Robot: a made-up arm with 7 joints. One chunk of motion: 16 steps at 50 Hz.
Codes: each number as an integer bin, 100 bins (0 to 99) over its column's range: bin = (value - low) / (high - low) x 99, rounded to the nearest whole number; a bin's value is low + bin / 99 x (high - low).
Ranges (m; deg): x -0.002..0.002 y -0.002..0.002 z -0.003..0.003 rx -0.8..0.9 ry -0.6..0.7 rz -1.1..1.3
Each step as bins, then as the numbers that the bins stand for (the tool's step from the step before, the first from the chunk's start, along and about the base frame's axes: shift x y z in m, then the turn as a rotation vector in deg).
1 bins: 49 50 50 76 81 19
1 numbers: -0.00002 0.00002 0.00003 0.505 0.464 -0.639
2 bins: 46 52 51 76 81 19
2 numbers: -0.00014 0.00010 0.00009 0.505 0.464 -0.639
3 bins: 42 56 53 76 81 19
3 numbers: -0.00030 0.00026 0.00021 0.505 0.464 -0.639
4 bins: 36 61 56 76 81 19
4 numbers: -0.00055 0.00046 0.00039 0.505 0.464 -0.639
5 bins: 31 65 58 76 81 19
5 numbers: -0.00075 0.00063 0.00052 0.505 0.464 -0.639
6 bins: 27 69 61 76 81 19
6 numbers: -0.00091 0.00079 0.00070 0.505 0.464 -0.639
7 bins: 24 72 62 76 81 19
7 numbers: -0.00103 0.00091 0.00076 0.505 0.464 -0.639
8 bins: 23 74 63 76 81 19
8 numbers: -0.00107 0.00099 0.00082 0.505 0.464 -0.639
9 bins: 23 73 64 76 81 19
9 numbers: -0.00107 0.00095 0.00088 0.505 0.464 -0.639
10 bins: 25 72 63 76 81 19
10 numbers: -0.00099 0.00091 0.00082 0.505 0.464 -0.639
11 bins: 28 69 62 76 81 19
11 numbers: -0.00087 0.00079 0.00076 0.505 0.464 -0.639
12 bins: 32 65 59 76 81 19
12 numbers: -0.00071 0.00063 0.00058 0.505 0.464 -0.639
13 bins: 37 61 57 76 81 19
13 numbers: -0.00051 0.00046 0.00045 0.505 0.464 -0.639
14 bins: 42 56 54 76 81 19
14 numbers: -0.00030 0.00026 0.00027 0.505 0.464 -0.639
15 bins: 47 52 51 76 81 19
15 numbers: -0.00010 0.00010 0.00009 0.505 0.464 -0.639
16 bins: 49 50 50 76 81 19
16 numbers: -0.00002 0.00002 0.00003 0.505 0.464 -0.639
